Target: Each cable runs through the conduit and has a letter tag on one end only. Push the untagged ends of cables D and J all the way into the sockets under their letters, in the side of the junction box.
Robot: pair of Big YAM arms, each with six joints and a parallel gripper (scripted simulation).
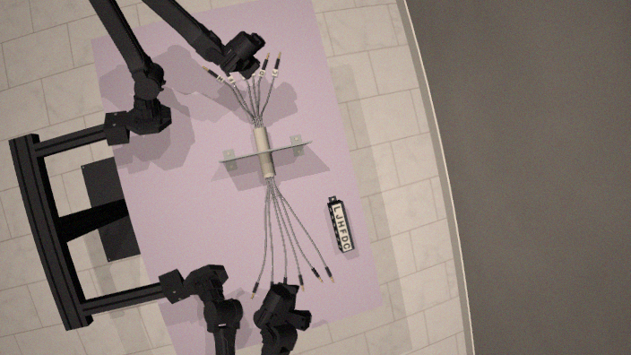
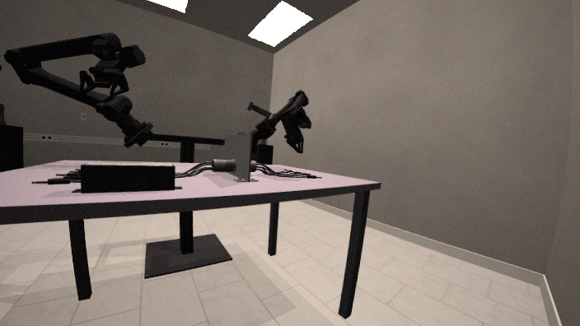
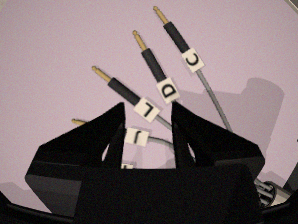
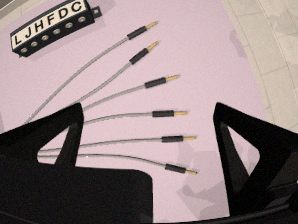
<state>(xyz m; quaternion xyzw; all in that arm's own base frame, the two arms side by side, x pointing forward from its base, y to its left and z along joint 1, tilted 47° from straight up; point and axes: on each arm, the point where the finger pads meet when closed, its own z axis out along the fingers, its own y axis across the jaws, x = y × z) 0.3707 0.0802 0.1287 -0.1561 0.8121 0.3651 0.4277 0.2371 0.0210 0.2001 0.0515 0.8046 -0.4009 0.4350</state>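
Right now my left hand is 50 mm past the tagged plug, 30 mm to the right of it and 110 mm above it. Round my left hand: untagged cable plug: 210 mm behind, 840 mm to the right, 110 mm below.
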